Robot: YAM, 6 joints.
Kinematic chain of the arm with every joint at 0, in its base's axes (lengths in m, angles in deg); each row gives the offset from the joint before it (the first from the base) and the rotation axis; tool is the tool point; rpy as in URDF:
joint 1: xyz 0 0 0.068 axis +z
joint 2: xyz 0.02 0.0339 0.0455 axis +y
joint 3: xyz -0.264 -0.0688 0 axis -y
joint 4: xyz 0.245 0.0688 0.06 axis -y
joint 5: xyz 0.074 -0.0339 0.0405 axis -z
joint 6: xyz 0.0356 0 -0.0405 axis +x
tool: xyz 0 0 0 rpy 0 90 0
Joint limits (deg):
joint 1: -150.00..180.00
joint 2: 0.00..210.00
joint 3: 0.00..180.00
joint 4: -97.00..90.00
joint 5: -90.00..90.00
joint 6: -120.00..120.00
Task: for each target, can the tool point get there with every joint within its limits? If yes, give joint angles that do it. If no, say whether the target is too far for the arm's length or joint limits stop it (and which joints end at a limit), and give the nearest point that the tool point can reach.
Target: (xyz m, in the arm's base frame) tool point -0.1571 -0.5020 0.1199
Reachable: yes | joints -110.44 156.66 142.23 -69.17 -52.08 69.08
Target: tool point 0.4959 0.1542 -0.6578
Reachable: no: too far | nearest point 0.3721 0.1157 -0.3517 | short by 0.332 m
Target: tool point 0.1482 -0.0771 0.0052
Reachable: yes | joints -28.00 145.06 50.37 -79.84 -2.39 51.99
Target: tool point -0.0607 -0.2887 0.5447
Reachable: yes | joints 74.43 17.81 102.77 18.84 32.29 -21.86
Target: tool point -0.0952 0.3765 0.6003
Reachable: yes | joints 107.03 117.01 153.39 -2.50 32.65 29.06
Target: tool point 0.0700 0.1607 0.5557
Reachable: yes | joints 77.13 70.47 81.41 71.69 65.59 27.73
